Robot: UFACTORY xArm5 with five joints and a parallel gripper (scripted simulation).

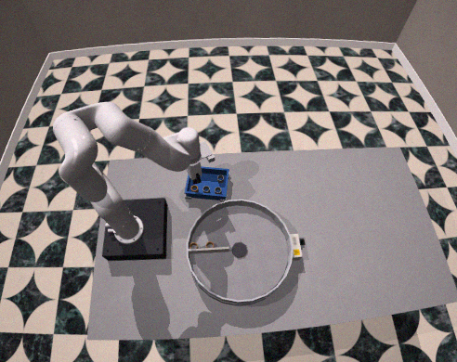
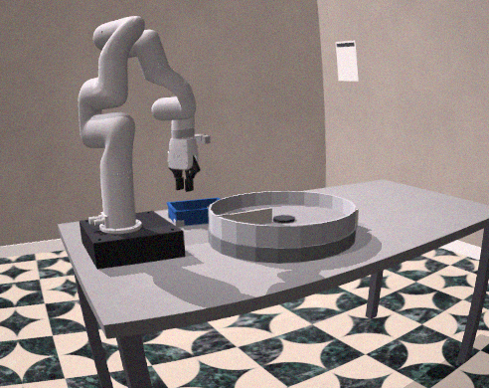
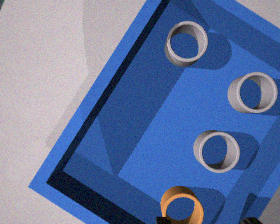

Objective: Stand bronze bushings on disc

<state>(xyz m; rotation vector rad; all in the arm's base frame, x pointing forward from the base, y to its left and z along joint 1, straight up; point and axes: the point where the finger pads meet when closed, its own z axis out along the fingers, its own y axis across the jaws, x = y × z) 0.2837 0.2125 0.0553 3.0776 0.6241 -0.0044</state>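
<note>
Right now the blue crate is 10 cm below my hand, 5 cm ahead of it and 2 cm to the left of it. The rest, counted from my hand: turntable 32 cm to the right, 17 cm ahead, 7 cm below.
</note>
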